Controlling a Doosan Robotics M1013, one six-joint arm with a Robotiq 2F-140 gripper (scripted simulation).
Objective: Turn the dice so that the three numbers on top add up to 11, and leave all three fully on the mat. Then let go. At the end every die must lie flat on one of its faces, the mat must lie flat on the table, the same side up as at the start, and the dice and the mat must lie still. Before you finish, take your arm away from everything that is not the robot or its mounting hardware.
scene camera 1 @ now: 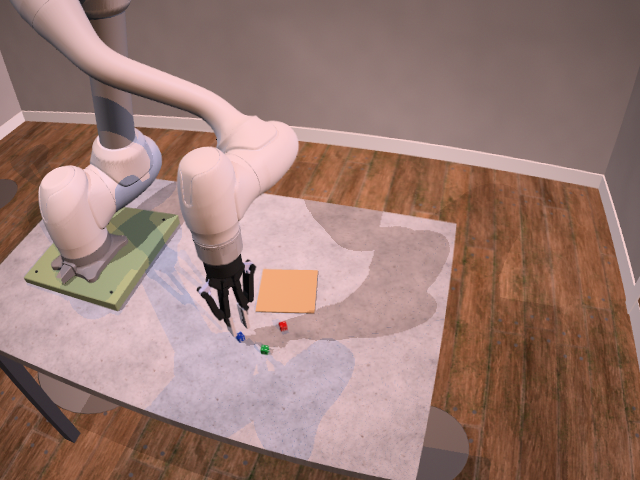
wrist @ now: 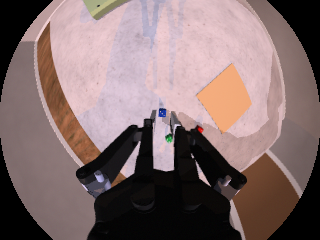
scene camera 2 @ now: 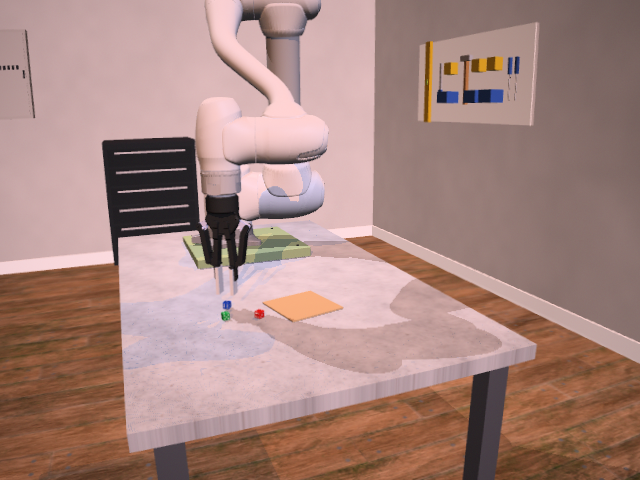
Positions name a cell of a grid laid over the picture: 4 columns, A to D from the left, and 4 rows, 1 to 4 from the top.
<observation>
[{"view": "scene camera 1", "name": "gripper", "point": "B3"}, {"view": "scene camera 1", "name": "orange mat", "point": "B3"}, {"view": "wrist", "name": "gripper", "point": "C2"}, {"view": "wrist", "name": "orange mat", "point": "C2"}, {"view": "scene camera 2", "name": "gripper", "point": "B3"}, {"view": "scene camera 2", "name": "orange mat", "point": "B3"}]
</observation>
